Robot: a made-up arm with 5 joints. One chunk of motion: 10 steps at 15 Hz.
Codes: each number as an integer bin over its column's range. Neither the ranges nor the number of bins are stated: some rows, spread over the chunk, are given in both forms.
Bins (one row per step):
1: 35 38 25 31 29
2: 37 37 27 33 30
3: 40 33 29 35 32
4: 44 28 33 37 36
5: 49 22 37 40 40
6: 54 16 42 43 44
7: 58 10 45 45 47
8: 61 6 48 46 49
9: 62 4 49 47 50
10: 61 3 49 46 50
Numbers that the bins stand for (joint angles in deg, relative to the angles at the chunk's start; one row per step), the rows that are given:
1: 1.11 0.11 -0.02 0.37 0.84
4: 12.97 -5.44 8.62 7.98 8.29
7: 31.41 -15.44 21.57 18.14 19.98
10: 35.37 -19.33 25.89 19.41 23.17
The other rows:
2: 3.75 -0.44 2.14 2.90 1.90
3: 7.70 -2.67 4.30 5.44 4.03
5: 19.56 -8.78 12.94 11.79 12.54
6: 26.14 -12.11 18.33 15.60 16.79
8: 35.37 -17.67 24.81 19.41 22.11
9: 36.68 -18.78 25.89 20.68 23.17

